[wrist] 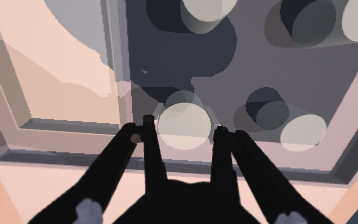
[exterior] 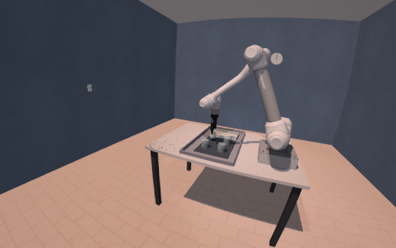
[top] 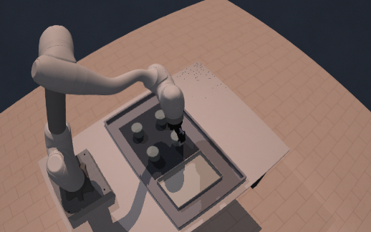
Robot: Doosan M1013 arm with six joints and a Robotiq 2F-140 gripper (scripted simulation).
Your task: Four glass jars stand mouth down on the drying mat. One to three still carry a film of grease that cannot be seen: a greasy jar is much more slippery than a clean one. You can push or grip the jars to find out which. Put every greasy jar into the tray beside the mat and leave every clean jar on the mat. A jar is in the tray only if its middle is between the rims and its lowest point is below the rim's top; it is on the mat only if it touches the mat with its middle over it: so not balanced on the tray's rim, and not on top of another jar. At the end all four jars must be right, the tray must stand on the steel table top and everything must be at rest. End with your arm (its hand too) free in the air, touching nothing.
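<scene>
My gripper is now 40 mm past the tray, 230 mm to the left of it and 80 mm above it. Round my hand: dark drying mat 100 mm behind, 90 mm to the left, 80 mm below.
</scene>
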